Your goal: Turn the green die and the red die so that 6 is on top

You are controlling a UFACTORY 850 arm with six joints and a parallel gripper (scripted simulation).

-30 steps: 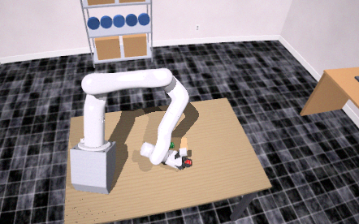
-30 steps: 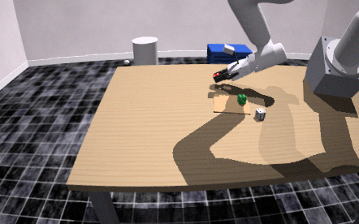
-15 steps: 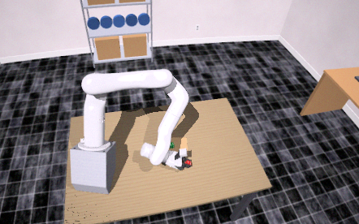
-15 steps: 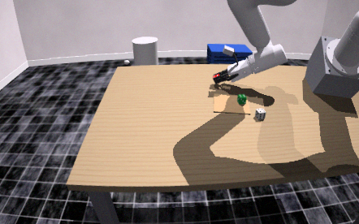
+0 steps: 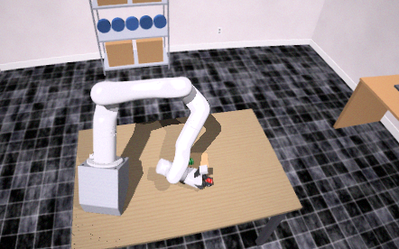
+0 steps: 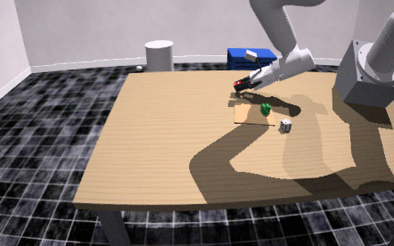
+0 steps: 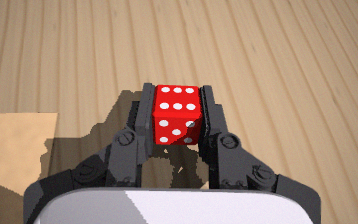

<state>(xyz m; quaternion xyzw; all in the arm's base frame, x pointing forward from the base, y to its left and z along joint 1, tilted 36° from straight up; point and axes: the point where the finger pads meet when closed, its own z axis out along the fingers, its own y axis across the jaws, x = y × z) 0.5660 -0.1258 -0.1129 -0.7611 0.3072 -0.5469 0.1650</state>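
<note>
The red die lies 10 mm ahead of my hand. The rest, counted from my hand: tan mat 10 mm behind, 170 mm to the left, 30 mm below; green die 50 mm behind, 170 mm to the left, 20 mm below; white die 90 mm behind, 280 mm to the left, 20 mm below.
</note>
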